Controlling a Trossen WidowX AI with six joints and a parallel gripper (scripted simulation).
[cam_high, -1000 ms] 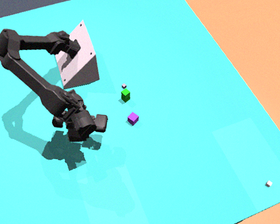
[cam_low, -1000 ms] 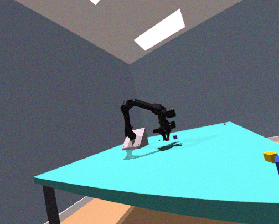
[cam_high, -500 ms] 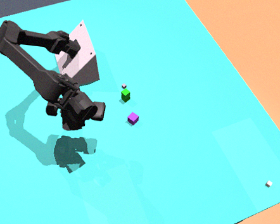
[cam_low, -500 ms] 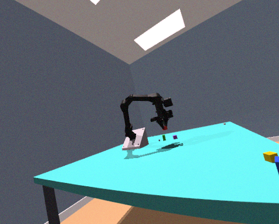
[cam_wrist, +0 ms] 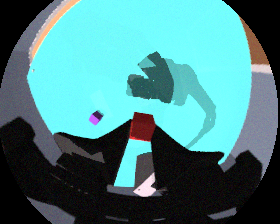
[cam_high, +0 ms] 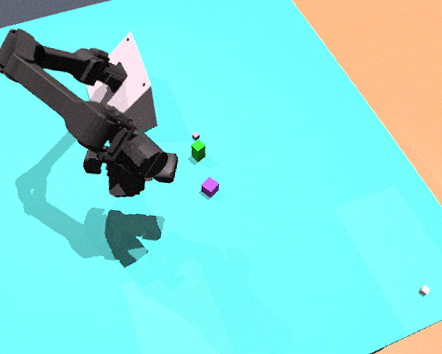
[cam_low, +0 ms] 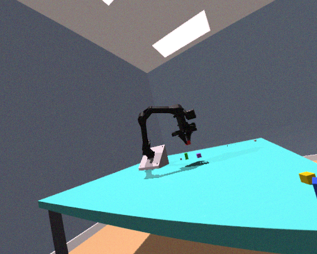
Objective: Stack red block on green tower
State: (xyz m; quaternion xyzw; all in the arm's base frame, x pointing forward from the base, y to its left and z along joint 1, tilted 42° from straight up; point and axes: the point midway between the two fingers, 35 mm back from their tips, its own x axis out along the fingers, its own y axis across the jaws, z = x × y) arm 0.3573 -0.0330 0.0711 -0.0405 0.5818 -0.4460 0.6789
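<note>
Right now the purple block is 170 mm to the left of my gripper tip, 120 mm below it and 10 mm ahead of it. Also, from my gripper tip: yellow block: 470 mm to the right, 390 mm ahead, 120 mm below; red block: 10 mm above.
</note>
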